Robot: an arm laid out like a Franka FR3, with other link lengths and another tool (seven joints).
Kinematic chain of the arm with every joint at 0, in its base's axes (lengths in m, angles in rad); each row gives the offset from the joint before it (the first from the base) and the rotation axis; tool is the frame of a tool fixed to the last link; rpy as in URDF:
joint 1: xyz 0 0 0.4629 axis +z
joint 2: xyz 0 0 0 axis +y
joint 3: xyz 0 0 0.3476 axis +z
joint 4: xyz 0.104 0 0 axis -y
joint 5: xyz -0.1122 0 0.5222 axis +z
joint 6: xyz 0 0 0 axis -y
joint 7: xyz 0.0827 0 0 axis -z
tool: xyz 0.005 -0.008 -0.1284 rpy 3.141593 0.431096 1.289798
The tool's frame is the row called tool.
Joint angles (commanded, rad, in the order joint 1, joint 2, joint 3, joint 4, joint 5, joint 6, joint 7), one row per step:
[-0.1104 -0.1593 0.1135 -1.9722 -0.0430 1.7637 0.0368]
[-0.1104 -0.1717 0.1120 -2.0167 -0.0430 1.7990 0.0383]
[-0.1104 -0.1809 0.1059 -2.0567 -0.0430 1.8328 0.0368]
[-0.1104 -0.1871 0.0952 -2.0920 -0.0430 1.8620 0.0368]
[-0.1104 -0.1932 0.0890 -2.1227 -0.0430 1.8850 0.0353]
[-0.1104 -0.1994 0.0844 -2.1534 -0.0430 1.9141 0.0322]
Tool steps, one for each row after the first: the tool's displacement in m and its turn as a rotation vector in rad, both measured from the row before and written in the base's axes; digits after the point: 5 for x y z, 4 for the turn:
[-0.00486 -0.00104 -0.01633 -0.0008 -0.0032 -0.0017]
[-0.00427 -0.00418 -0.01574 0.0006 -0.0029 -0.0032]
[-0.00411 -0.00724 -0.01511 0.0017 -0.0002 -0.0094]
[-0.00432 -0.00412 -0.01289 0.0011 0.0016 -0.0038]
[-0.00381 -0.00297 -0.01231 0.0008 -0.0045 -0.0003]

